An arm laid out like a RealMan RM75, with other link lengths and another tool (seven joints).
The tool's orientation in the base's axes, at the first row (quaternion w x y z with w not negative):
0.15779, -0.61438, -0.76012, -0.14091
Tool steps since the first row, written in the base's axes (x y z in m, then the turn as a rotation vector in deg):
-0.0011, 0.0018, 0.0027, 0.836, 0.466, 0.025
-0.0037, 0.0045, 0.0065, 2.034, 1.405, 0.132
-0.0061, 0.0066, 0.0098, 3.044, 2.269, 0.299
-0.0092, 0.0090, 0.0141, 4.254, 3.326, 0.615
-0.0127, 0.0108, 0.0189, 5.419, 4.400, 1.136
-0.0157, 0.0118, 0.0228, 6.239, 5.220, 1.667
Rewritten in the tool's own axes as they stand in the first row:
0.0029, -0.0007, -0.0017, 0.262, 0.914, 0.112
0.0074, -0.0026, -0.0038, 0.907, 2.281, 0.317
0.0111, -0.0044, -0.0058, 1.547, 3.451, 0.451
0.0156, -0.0069, -0.0086, 2.382, 4.858, 0.514
0.0199, -0.0098, -0.0120, 3.325, 6.229, 0.400
0.0230, -0.0125, -0.0149, 4.114, 7.211, 0.196

